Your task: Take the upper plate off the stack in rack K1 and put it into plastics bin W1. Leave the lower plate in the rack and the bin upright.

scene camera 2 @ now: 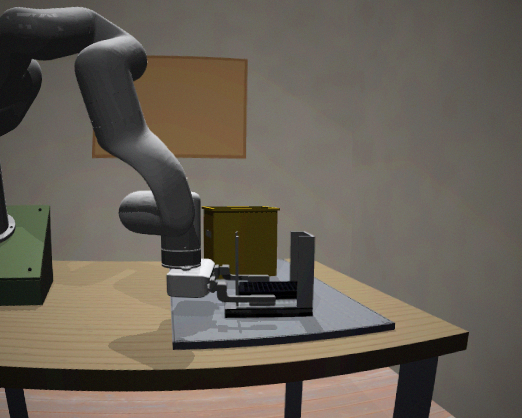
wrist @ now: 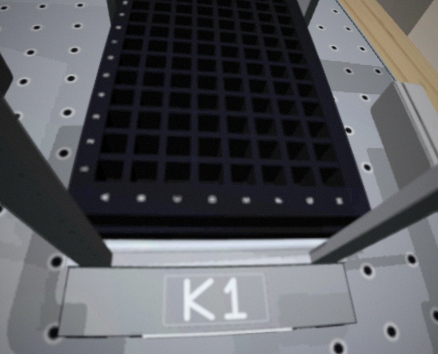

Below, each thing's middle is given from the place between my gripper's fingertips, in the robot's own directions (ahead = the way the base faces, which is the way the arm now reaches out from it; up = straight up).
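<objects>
The yellow bin [scene camera 2: 256, 225] is 34 cm to the left of my hand, 4 cm ahead of it and 5 cm above it; going by their middles, it is the farthest from my hand of the things named here. The clear plate [wrist: 116, 246] is 1 cm below my hand. And the black well plate [scene camera 2: 281, 289], that one is right at my hand.
</objects>
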